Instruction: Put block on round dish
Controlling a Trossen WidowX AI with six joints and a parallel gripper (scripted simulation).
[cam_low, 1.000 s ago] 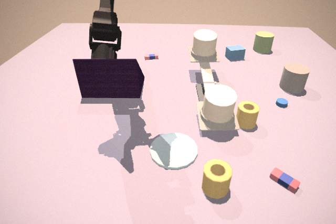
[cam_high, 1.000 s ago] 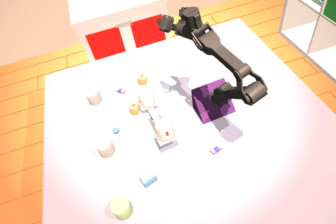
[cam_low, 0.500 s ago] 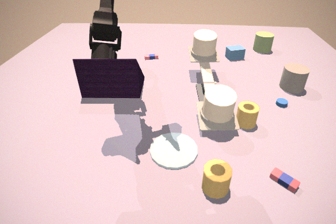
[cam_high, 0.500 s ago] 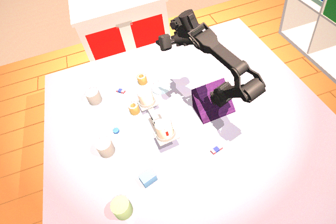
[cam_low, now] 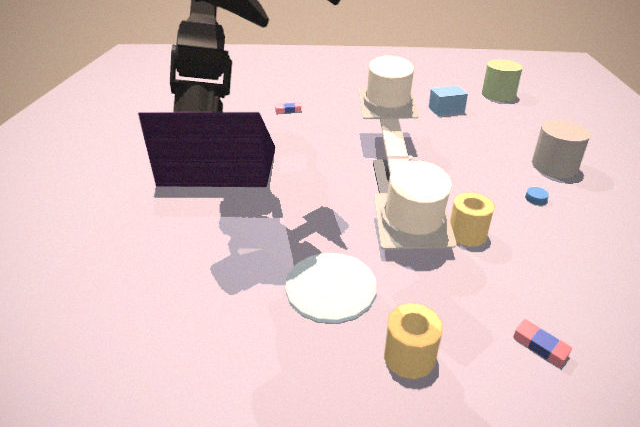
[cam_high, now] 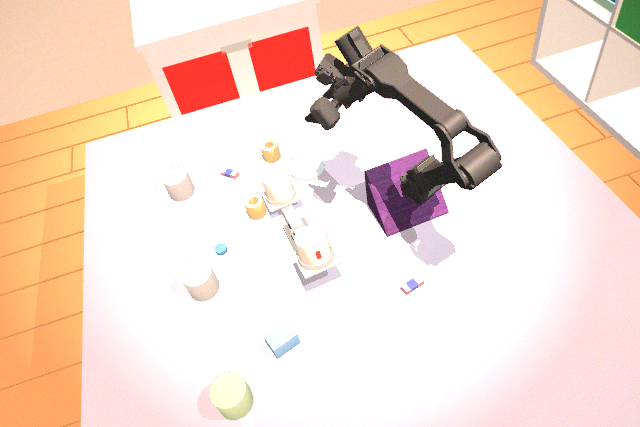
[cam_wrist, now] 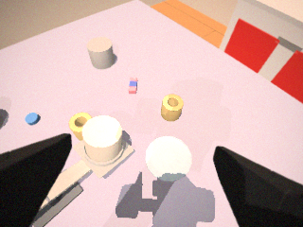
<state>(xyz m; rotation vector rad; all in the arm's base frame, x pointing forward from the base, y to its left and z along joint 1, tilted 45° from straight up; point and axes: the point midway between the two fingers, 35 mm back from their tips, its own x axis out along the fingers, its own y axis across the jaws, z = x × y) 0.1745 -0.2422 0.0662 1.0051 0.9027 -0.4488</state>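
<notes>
Right now my gripper tip is 13 cm short of the cream cup, 3 cm to the left of it and 21 cm above it. Round my gripper tip: green block (13 cm ahead, 1 cm to the right, 23 cm below); then round dish (3 cm ahead, 10 cm to the right, 27 cm below); then balance (12 cm ahead, 13 cm to the left, 23 cm below).
</notes>
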